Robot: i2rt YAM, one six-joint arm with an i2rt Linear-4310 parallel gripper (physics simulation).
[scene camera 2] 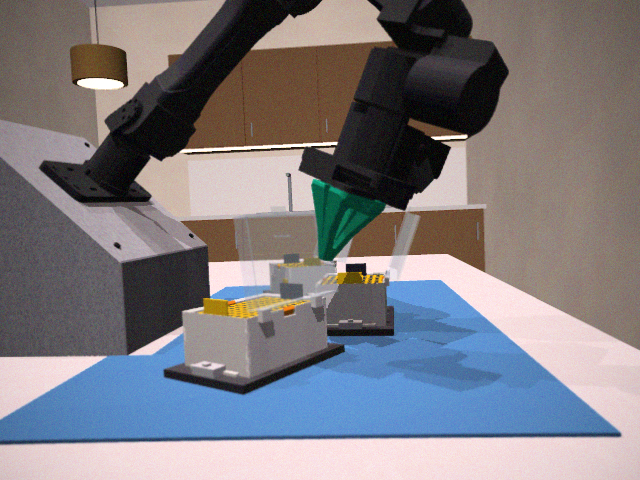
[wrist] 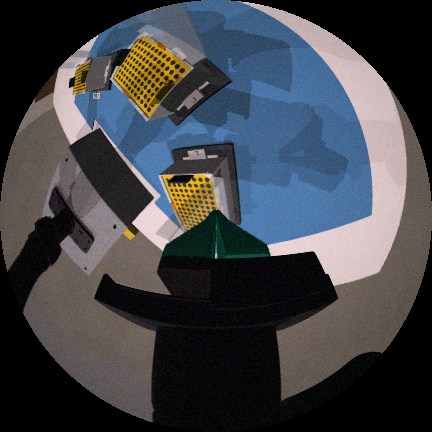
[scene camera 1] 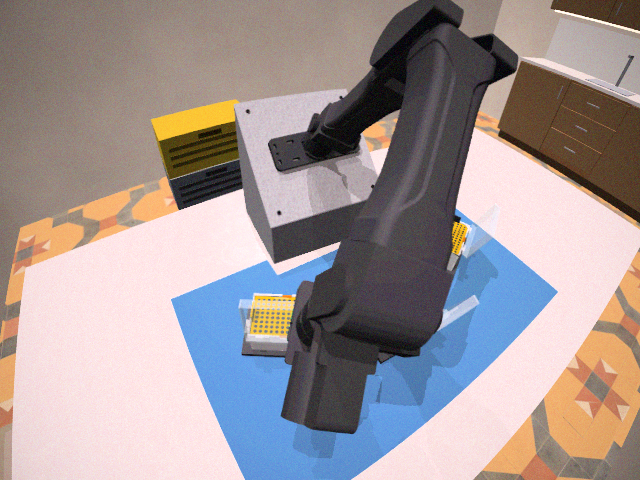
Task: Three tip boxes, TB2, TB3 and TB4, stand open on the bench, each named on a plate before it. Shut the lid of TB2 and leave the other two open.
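Where they show: gripper, between the fingertips: [scene camera 2: 324, 260] [wrist: 215, 215]; arm's base, origin of its link: [scene camera 2: 100, 186] [wrist: 68, 219] [scene camera 1: 315, 146].
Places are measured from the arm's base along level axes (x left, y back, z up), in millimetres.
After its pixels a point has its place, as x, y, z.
The three tip boxes have grey-white bodies and yellow racks; their name plates are unreadable. The nearest box [scene camera 2: 286, 341] @[-225, -298, -171] [scene camera 1: 271, 317] @[-235, -302, -65] [wrist: 192, 195] @[-165, -329, -96] has a clear lid [scene camera 2: 244, 248] @[-271, -274, -77] [scene camera 1: 245, 310] @[-265, -283, -52] raised and leaning over the rack toward the pedestal. The middle box [scene camera 2: 361, 305] @[-64, -363, -166] [wrist: 150, 75] has its clear lid [scene camera 2: 405, 240] @[-65, -420, -87] [scene camera 1: 460, 312] @[11, -436, -57] standing open; the arm hides its body in scene camera 1. The far box [scene camera 2: 297, 279] [scene camera 1: 459, 240] [wrist: 95, 75] has an open lid [scene camera 1: 485, 227] @[271, -303, -97]. My gripper [scene camera 2: 325, 258] @[-192, -335, -97] [wrist: 215, 215] @[-192, -335, -97] is shut and empty, its green tips beside the nearest box's lid; contact is unclear.
A blue mat [scene camera 1: 222, 382] @[-340, -305, -200] [scene camera 2: 129, 413] @[-332, -191, -200] [wrist: 320, 210] @[-313, -427, -200] lies under the boxes. The grey pedestal [scene camera 1: 305, 232] @[-74, -102, -137] [scene camera 2: 165, 294] @[-41, -103, -149] [wrist: 112, 182] @[-48, -103, -141] carries the arm behind them. Yellow and dark crates [scene camera 1: 199, 149] stand beyond the bench, left of the pedestal in scene camera 1.
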